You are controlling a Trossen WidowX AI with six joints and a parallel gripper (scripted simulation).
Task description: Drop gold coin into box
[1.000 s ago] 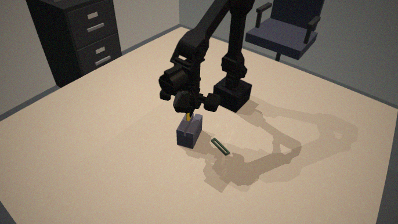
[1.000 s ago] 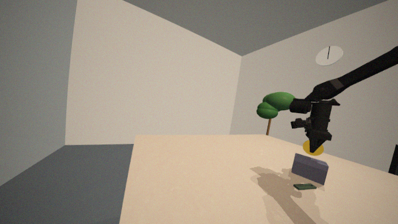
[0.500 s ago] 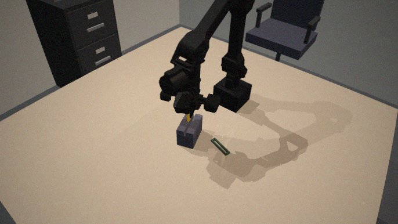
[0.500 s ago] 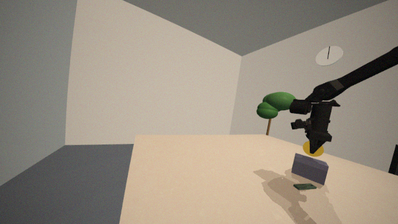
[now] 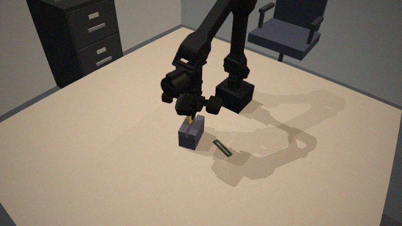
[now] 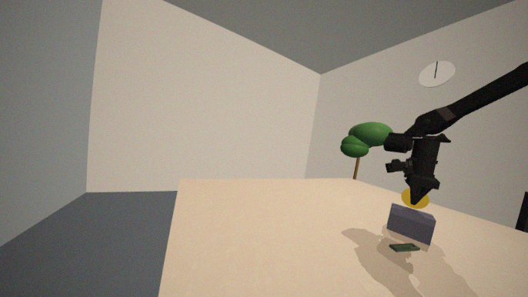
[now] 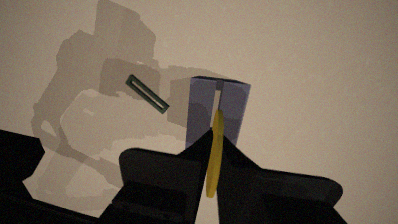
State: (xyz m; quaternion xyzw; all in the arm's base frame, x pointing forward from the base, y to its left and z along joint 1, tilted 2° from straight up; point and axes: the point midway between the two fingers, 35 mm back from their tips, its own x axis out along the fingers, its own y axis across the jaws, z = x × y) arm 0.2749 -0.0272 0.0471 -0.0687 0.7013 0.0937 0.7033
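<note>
Right now my gripper tip is 2 cm below the gold coin.
</note>
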